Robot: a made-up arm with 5 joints. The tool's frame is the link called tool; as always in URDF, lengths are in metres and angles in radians. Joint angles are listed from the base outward.
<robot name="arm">
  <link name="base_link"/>
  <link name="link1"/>
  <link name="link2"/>
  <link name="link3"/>
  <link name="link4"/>
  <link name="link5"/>
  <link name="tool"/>
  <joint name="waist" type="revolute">
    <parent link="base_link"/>
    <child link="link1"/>
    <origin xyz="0 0 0.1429" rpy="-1.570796 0 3.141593"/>
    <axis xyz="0 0 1"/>
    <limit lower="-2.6" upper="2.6"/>
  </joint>
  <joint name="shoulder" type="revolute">
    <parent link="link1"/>
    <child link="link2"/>
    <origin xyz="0.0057 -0.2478 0.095" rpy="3.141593 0 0"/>
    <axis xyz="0 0 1"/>
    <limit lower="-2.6" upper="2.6"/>
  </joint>
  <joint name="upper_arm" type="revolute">
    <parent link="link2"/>
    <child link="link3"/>
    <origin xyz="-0.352 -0.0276 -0.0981" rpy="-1.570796 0 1.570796"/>
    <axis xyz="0 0 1"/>
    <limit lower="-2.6" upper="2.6"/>
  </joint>
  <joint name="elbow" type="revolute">
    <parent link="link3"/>
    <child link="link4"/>
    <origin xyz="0.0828 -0.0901 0.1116" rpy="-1.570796 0 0"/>
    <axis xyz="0 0 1"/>
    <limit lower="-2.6" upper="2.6"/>
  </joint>
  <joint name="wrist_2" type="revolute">
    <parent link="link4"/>
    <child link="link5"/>
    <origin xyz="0.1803 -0.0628 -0.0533" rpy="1.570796 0 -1.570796"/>
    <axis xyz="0 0 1"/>
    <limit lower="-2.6" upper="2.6"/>
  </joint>
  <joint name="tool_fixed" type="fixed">
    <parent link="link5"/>
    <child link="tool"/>
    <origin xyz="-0.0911 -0.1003 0.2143" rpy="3.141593 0 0"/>
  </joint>
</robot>
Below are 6 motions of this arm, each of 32 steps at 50 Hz.
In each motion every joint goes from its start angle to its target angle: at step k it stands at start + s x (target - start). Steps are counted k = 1, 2, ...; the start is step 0. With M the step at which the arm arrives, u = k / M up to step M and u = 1 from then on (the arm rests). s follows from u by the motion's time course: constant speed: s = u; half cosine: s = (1 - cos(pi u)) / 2; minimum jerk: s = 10 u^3 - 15 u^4 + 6 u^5.
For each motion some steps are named. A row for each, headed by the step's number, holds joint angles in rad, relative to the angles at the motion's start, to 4 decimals.
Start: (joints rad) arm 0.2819 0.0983 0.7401 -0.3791 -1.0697
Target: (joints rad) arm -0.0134 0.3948 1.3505 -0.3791 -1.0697
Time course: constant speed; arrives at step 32
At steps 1, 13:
1: -0.0092 0.0093 0.0191 0.0000 0.0000
13: -0.1200 0.1205 0.2480 0.0000 0.0000

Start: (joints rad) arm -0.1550 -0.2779 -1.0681 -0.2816 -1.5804
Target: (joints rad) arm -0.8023 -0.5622 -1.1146 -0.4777 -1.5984
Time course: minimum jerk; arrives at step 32
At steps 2, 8, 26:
2: -0.0014 -0.0006 -0.0001 -0.0004 0.0000
8: -0.0670 -0.0294 -0.0048 -0.0203 -0.0019
26: -0.6157 -0.2704 -0.0442 -0.1865 -0.0171

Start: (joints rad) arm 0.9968 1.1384 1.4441 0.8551 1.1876
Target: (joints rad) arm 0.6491 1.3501 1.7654 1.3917 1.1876
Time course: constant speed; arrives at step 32
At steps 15, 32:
15: -0.1630 0.0992 0.1506 0.2515 0.0000
32: -0.3477 0.2117 0.3213 0.5366 0.0000

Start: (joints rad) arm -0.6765 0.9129 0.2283 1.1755 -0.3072
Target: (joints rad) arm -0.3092 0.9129 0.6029 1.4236 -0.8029
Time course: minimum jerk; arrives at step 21
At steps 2, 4, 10, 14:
2: 0.0027 0.0000 0.0028 0.0018 -0.0037
4: 0.0187 0.0000 0.0191 0.0126 -0.0252
10: 0.1673 0.0000 0.1706 0.1130 -0.2258
14: 0.2902 0.0000 0.2960 0.1960 -0.3917

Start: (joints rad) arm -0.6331 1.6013 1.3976 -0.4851 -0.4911
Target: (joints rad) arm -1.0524 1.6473 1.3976 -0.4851 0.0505
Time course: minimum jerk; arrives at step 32
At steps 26, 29, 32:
26: -0.3989 0.0438 0.0000 0.0000 0.5152
29: -0.4163 0.0457 0.0000 0.0000 0.5377
32: -0.4193 0.0460 0.0000 0.0000 0.5416

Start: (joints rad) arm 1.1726 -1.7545 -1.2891 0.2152 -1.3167
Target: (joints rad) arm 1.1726 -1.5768 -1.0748 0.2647 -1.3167
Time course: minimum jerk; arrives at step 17
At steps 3, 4, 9, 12, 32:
3: 0.0000 0.0074 0.0089 0.0021 0.0000
4: 0.0000 0.0157 0.0190 0.0044 0.0000
9: 0.0000 0.0986 0.1189 0.0275 0.0000
12: 0.0000 0.1501 0.1810 0.0418 0.0000
32: 0.0000 0.1777 0.2143 0.0495 0.0000

